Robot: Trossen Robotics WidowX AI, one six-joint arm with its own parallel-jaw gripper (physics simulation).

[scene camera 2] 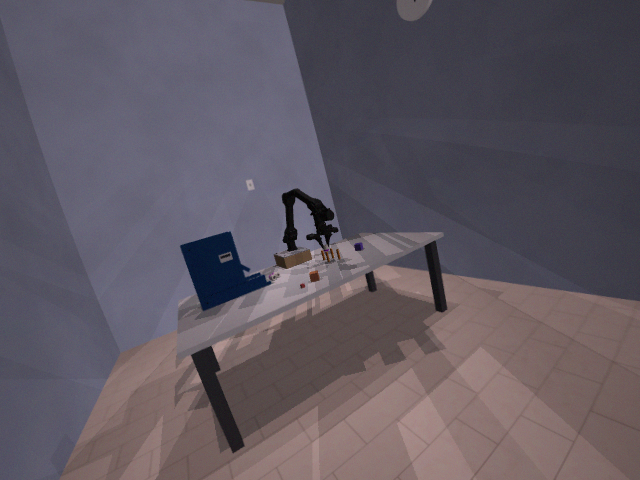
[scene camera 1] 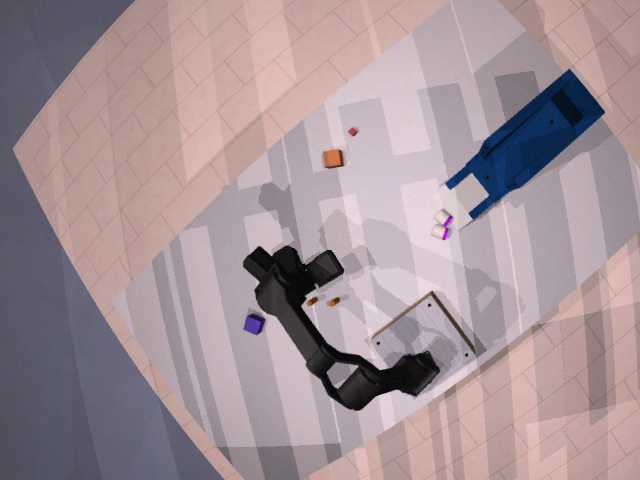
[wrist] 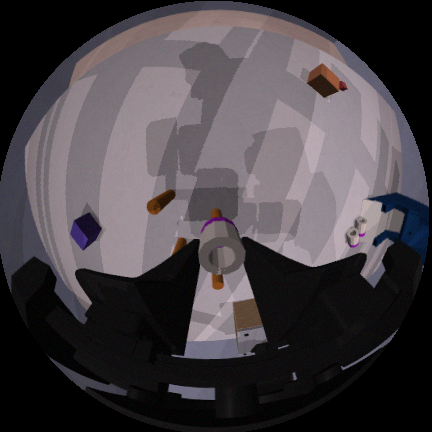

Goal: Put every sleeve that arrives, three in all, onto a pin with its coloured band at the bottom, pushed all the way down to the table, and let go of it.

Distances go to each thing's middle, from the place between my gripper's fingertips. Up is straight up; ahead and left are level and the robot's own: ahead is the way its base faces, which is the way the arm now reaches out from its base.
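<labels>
With the orange cube (wrist: 321, 78) as my reference, I find my hand 7 cm above it and 17 cm to the left of it, while still 23 cm short of it.
</labels>
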